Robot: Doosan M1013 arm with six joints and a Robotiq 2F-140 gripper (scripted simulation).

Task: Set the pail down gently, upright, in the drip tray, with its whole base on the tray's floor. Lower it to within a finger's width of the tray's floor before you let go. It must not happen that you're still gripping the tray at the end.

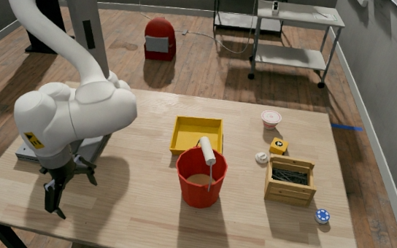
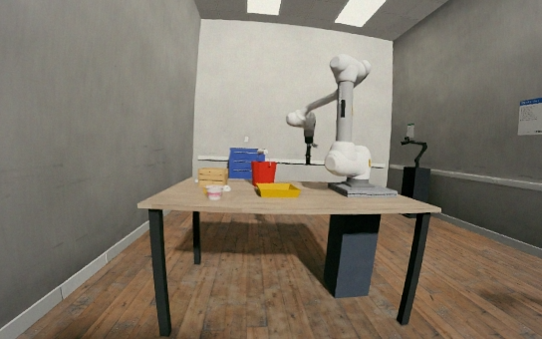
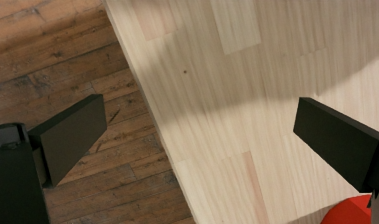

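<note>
Right now my hand is 380 mm short of the red pail, 220 mm to the right of it and 20 mm above it. Round my hand: white cup 680 mm to the left, 650 mm ahead, 120 mm below; then blue disc 850 mm ahead, 180 mm to the left, 150 mm below; then yellow drip tray 500 mm to the left, 310 mm ahead, 150 mm below.
</note>
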